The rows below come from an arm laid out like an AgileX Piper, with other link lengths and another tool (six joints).
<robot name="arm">
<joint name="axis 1" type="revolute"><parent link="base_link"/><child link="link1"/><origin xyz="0.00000 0.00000 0.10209" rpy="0.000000 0.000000 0.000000"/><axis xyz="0 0 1"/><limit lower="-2.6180" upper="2.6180"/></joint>
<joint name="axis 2" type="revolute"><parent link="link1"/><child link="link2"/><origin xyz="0.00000 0.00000 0.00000" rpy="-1.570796 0.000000 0.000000"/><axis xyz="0 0 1"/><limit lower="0.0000" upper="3.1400"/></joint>
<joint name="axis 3" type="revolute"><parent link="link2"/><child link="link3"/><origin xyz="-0.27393 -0.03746 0.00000" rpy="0.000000 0.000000 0.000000"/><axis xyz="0 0 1"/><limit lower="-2.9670" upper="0.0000"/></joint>
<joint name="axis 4" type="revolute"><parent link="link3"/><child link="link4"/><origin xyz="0.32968 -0.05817 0.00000" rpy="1.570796 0.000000 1.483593"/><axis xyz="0 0 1"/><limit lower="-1.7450" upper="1.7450"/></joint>
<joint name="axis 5" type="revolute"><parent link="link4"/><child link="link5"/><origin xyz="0.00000 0.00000 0.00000" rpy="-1.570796 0.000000 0.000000"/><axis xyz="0 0 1"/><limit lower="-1.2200" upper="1.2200"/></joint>
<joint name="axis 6" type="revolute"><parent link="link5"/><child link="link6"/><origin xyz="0.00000 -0.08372 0.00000" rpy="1.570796 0.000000 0.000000"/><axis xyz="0 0 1"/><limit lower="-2.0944" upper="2.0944"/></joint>
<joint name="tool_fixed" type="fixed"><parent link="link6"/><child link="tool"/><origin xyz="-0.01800 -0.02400 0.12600" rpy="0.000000 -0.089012 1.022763"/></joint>
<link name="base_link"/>
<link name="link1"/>
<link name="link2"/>
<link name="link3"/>
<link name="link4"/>
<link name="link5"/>
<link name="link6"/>
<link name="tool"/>
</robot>
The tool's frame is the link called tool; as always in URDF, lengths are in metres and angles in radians.
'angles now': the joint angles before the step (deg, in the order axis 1, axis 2, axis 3, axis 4, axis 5, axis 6). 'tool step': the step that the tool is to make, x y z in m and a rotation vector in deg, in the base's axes. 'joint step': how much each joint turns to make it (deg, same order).
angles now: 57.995, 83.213, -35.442, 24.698, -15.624, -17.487
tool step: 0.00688, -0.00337, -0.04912, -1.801, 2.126, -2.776
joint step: -0.001, 8.329, -0.001, -0.888, -5.698, 3.683
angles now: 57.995, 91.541, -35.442, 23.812, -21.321, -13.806
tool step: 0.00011, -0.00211, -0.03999, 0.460, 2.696, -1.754
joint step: -0.001, 7.043, 0.000, -4.303, -5.202, 7.868
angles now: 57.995, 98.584, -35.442, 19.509, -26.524, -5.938
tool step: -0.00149, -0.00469, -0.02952, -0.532, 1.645, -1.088
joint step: 0.026, 5.007, -0.001, -1.445, -3.352, 3.360
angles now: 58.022, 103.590, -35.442, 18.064, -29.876, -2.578
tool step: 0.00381, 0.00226, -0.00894, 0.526, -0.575, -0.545
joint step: 0.001, 2.942, -0.962, -0.316, -2.730, 0.837
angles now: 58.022, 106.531, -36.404, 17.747, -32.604, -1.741
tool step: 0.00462, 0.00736, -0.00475, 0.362, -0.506, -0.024
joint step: 0.094, 2.446, -1.865, -0.141, -1.182, 0.179
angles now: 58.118, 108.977, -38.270, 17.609, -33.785, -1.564
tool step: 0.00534, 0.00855, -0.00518, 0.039, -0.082, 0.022
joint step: 0.000, 2.372, -2.335, -0.040, -0.118, 0.000
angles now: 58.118, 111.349, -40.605, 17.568, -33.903, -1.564
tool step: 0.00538, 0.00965, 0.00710, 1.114, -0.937, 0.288
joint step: -0.002, 0.487, -1.713, -0.351, -0.224, 0.002
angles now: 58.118, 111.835, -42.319, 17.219, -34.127, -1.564
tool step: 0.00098, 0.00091, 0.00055, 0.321, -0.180, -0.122
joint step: 0.000, 0.218, -0.198, 0.002, -0.381, 0.140
